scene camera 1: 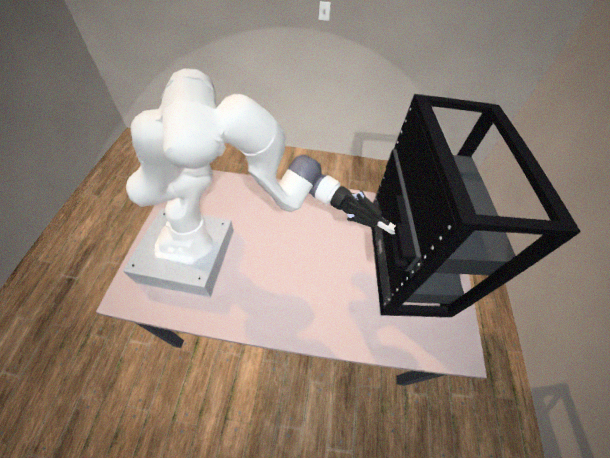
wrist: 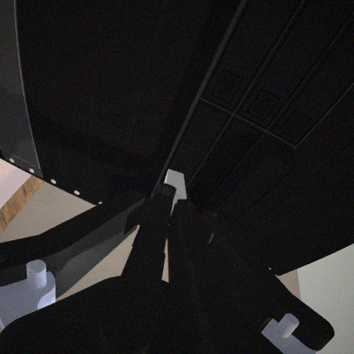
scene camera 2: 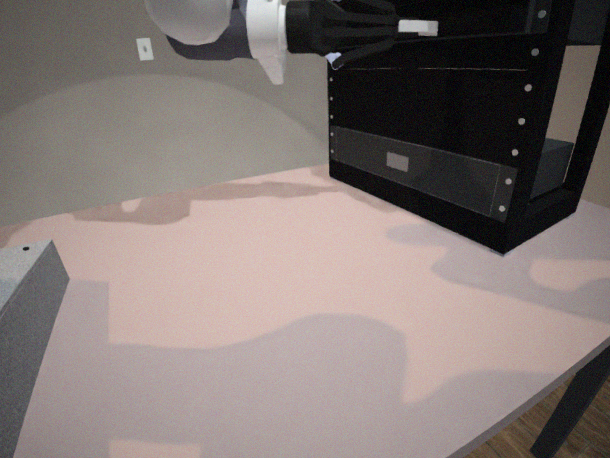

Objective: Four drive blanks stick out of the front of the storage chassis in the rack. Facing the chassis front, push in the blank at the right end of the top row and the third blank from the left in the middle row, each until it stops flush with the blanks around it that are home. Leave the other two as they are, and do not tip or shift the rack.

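The black rack [scene camera 1: 442, 160] [scene camera 2: 542, 107] stands upright at the right of both scene views. The storage chassis [scene camera 1: 406, 245] shows as a dark front with a grey upper edge in scene camera 1. In the wrist view its drive blanks [wrist: 225, 85] are very dark, with thin outlines and small squares; which ones stick out I cannot tell. My gripper [scene camera 1: 388, 228] [scene camera 2: 419, 27] [wrist: 171, 183] is shut and empty, its pale fingertips together at the chassis front, near one end of the outlined blanks in the wrist view. Whether they touch a blank is hidden in the dark.
A grey panel [scene camera 2: 445, 177] with a pale label sits low in the rack. Grey housings [scene camera 1: 482, 250] show through the rack's open side. The rack stands on the pink table [scene camera 1: 280, 260] [scene camera 2: 240, 260]. The arm's grey base block [scene camera 1: 167, 280] [scene camera 2: 37, 320] is at the left.
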